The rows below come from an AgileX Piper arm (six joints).
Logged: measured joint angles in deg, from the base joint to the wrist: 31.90, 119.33, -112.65, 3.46, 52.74, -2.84; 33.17, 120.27, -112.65, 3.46, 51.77, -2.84; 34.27, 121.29, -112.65, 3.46, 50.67, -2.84; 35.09, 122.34, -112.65, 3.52, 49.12, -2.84; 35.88, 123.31, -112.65, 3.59, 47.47, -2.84; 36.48, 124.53, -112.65, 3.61, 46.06, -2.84; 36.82, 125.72, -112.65, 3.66, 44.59, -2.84; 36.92, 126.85, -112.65, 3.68, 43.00, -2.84; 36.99, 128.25, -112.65, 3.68, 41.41, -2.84; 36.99, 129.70, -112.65, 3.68, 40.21, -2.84; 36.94, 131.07, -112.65, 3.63, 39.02, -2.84; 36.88, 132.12, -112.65, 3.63, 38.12, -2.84; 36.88, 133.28, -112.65, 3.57, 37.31, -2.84; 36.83, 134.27, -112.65, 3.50, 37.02, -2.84; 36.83, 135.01, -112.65, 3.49, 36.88, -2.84; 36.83, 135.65, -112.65, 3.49, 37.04, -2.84; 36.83, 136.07, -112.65, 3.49, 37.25, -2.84; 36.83, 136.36, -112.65, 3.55, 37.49, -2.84
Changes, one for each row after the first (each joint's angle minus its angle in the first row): 1.27, 0.94, 0.00, 0.00, -0.97, 0.00; 2.37, 1.96, 0.00, 0.00, -2.07, 0.00; 3.19, 3.01, 0.00, 0.06, -3.62, 0.00; 3.98, 3.98, 0.00, 0.13, -5.27, 0.00; 4.58, 5.20, 0.00, 0.15, -6.68, 0.00; 4.92, 6.39, 0.00, 0.20, -8.15, 0.00; 5.02, 7.52, 0.00, 0.22, -9.74, 0.00; 5.09, 8.92, 0.00, 0.22, -11.33, 0.00; 5.09, 10.37, 0.00, 0.22, -12.53, 0.00; 5.04, 11.74, 0.00, 0.17, -13.72, 0.00; 4.98, 12.79, 0.00, 0.17, -14.62, 0.00; 4.98, 13.95, 0.00, 0.11, -15.43, 0.00; 4.93, 14.94, 0.00, 0.04, -15.72, 0.00; 4.93, 15.68, 0.00, 0.03, -15.86, 0.00; 4.93, 16.32, 0.00, 0.03, -15.70, 0.00; 4.93, 16.74, 0.00, 0.03, -15.49, 0.00; 4.93, 17.03, 0.00, 0.09, -15.25, 0.00
